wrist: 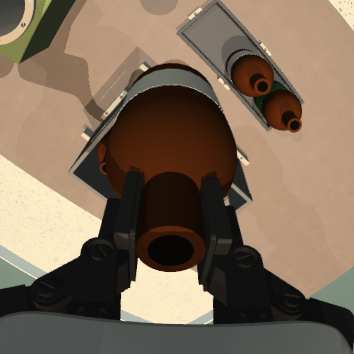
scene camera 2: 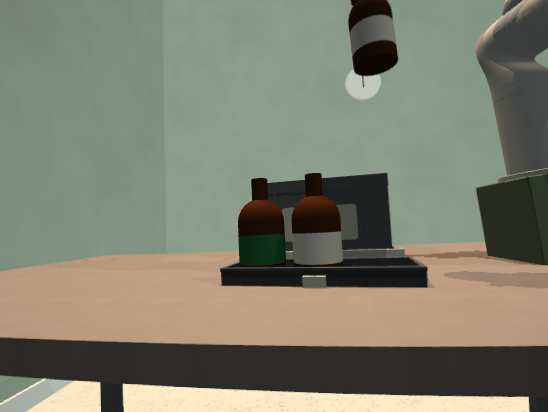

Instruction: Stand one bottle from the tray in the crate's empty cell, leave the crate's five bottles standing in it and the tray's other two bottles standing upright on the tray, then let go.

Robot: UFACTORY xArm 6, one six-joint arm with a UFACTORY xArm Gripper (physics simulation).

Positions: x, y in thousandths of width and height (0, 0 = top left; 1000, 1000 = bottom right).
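My gripper (wrist: 479, 564) visible. Green-labelled bottle (scene camera 2: 477, 569) visible too.
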